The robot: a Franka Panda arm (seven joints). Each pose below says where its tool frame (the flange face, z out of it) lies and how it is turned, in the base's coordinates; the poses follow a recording.
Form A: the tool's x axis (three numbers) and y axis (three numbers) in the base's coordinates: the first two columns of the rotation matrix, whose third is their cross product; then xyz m.
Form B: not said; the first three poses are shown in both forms.
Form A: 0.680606 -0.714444 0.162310 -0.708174 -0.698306 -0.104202 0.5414 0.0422 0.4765
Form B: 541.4 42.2 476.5 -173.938 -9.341 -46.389
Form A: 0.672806 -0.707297 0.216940 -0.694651 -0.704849 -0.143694 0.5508 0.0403 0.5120
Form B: 550.8 40.3 512.0 -171.535 -12.529 -46.432
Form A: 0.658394 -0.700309 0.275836 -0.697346 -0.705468 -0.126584 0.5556 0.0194 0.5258
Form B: 555.6 19.4 525.8 -172.433 -16.012 -46.767
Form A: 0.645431 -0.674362 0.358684 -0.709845 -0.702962 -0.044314 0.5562 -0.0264 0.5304
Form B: 556.2 -26.4 530.4 -177.279 -21.019 -46.256
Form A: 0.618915 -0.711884 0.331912 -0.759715 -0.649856 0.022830 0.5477 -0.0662 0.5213
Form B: 547.7 -66.2 521.3 178.613 -19.385 -48.996
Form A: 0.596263 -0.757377 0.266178 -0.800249 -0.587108 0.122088 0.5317 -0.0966 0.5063
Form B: 531.7 -96.6 506.3 172.724 -15.437 -51.788
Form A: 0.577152 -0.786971 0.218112 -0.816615 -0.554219 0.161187 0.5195 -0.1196 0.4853
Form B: 519.5 -119.6 485.3 170.493 -12.598 -53.744
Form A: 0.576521 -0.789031 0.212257 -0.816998 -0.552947 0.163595 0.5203 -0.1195 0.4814
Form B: 520.3 -119.5 481.4 170.363 -12.255 -53.846
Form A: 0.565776 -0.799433 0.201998 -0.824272 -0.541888 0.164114 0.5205 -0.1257 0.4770
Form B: 520.5 -125.7 477.0 170.354 -11.654 -54.712
